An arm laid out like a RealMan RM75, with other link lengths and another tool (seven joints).
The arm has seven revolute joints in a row. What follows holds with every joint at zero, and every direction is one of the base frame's.
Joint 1 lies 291 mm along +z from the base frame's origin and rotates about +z.
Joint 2 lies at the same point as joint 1 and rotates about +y.
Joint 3 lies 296.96 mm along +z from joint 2 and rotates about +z.
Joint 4 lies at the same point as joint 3 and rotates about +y.
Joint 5 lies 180.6 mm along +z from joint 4 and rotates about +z.
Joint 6 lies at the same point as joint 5 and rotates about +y.
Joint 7 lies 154.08 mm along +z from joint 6 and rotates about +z.
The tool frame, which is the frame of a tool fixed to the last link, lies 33 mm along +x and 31 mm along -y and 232 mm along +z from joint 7; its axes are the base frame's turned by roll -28.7, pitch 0 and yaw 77.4 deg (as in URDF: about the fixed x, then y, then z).
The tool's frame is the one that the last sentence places.
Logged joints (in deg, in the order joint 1, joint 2, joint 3, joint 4, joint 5, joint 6, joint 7), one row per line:
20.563, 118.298, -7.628, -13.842, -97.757, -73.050, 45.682
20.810, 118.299, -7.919, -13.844, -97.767, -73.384, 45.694
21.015, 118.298, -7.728, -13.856, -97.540, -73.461, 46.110
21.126, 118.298, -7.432, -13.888, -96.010, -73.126, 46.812
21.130, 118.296, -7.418, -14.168, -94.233, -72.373, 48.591
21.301, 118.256, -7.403, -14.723, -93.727, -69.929, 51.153
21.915, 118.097, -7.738, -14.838, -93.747, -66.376, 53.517
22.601, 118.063, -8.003, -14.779, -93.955, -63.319, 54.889
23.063, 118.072, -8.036, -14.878, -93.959, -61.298, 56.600
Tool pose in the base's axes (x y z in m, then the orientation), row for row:
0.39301, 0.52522, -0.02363, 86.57, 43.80, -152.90
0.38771, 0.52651, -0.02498, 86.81, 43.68, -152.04
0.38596, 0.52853, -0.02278, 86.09, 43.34, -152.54
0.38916, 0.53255, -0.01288, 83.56, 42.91, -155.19
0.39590, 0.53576, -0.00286, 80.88, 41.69, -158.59
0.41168, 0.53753, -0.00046, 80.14, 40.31, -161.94
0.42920, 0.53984, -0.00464, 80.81, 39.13, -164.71
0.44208, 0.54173, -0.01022, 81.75, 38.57, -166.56
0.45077, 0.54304, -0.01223, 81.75, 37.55, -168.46
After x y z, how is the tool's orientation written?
As angles about the fixed x, y, z axes (roll, pitch, yaw), in degrees.
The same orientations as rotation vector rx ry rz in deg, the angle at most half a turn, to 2 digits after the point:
-70.35, 94.50, 122.05
-71.14, 94.59, 122.36
-70.57, 94.42, 123.05
-68.12, 93.25, 124.48
-64.34, 92.65, 126.02
-59.95, 93.73, 125.60
-55.93, 95.69, 123.92
-53.29, 97.20, 122.13
-50.46, 98.13, 121.58

